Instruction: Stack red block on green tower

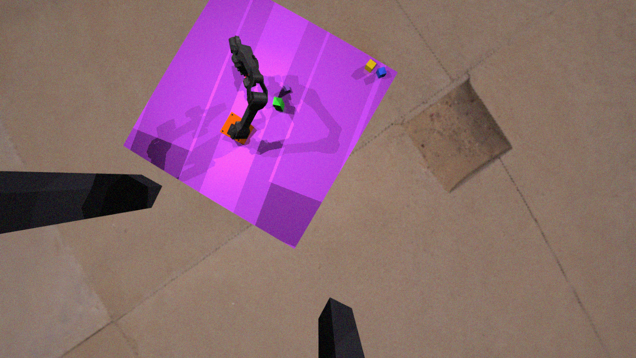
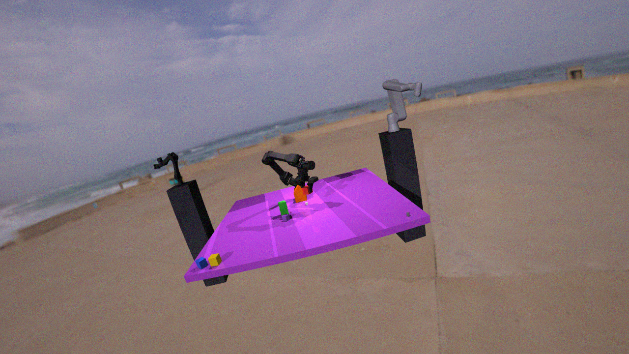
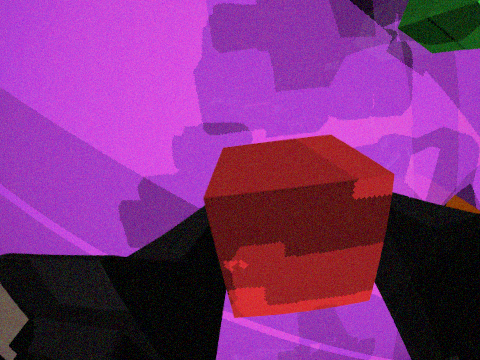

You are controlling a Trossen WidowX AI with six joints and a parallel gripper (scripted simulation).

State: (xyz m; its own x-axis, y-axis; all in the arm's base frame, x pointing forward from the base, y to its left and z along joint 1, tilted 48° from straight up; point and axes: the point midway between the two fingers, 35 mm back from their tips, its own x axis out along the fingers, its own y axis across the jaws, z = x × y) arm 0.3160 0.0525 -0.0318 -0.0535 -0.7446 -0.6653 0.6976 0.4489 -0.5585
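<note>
Right now the small purple block is 18 cm to the right of my gripper tip, 11 cm below it and 7 cm ahead of it. From my gripper tip the other things lie so: yellow block (58 cm to the right, 44 cm ahead, 10 cm below); tiny white cube (13 cm behind, 12 cm below, 3 cm to the right); red block (2 cm above).
</note>
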